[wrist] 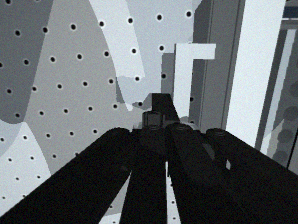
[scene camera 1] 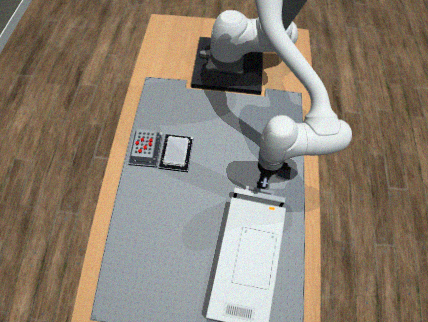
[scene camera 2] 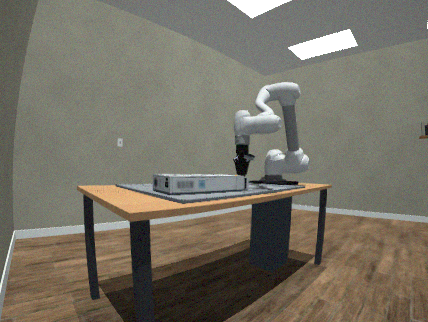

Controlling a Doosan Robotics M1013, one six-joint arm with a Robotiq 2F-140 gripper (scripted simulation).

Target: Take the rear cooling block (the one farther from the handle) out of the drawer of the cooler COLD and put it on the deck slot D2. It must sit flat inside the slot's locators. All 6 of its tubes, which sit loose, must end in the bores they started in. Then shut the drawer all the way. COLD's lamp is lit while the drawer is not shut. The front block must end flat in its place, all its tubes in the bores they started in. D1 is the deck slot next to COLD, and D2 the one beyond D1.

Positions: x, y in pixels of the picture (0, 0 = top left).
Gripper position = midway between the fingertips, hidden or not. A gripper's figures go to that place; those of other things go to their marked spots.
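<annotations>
A white cooler COLD (wrist: 239, 52) sits 12 cm from the lens, while the gripper (wrist: 160, 107) is 18 cm from the lens.
</annotations>
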